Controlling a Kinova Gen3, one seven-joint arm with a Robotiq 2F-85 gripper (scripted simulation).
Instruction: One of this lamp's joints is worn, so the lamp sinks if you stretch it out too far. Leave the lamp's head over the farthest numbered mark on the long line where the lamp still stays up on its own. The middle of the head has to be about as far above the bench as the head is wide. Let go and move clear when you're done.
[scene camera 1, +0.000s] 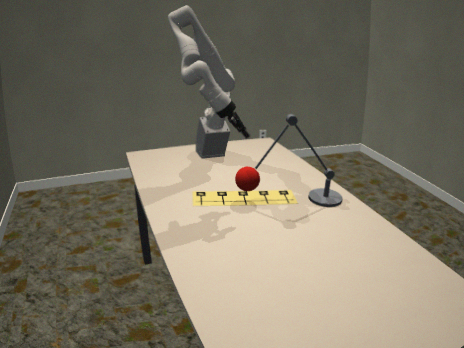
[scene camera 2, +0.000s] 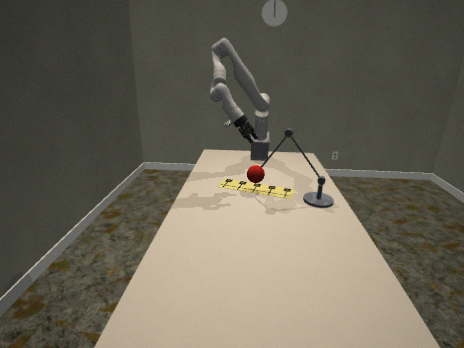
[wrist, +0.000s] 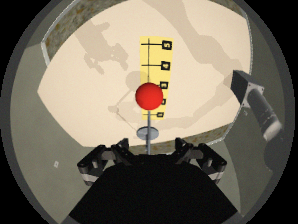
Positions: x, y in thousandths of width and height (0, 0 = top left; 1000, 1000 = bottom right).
Labels:
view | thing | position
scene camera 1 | yellow strip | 432, 570
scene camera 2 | yellow strip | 542, 539
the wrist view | my gripper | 508, 641
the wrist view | red ball head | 502, 431
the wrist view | yellow strip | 525, 234

